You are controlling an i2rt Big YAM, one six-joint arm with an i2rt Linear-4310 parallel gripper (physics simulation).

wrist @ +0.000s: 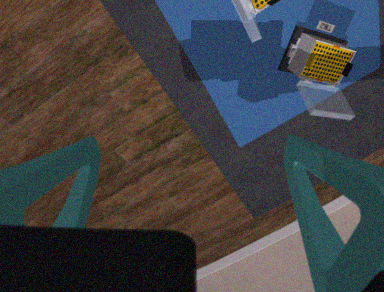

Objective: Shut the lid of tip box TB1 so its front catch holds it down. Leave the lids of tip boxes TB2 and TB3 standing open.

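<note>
A tip box with a yellow perforated rack stands at the upper right of the wrist view, on a black base. Its clear lid stands open on the side toward the bottom of the view. A small label lies beside it, too blurred to read for certain. Part of a second tip box shows at the top edge, with its clear lid open to its left. I cannot tell which box is TB1; a third box does not show. My gripper is open and empty, high above the table and apart from both boxes.
The boxes stand on a blue mat with a dark grey border. Wooden table lies at the left. A pale surface with a light edge shows at the bottom. Dark shadows fall across the blue mat.
</note>
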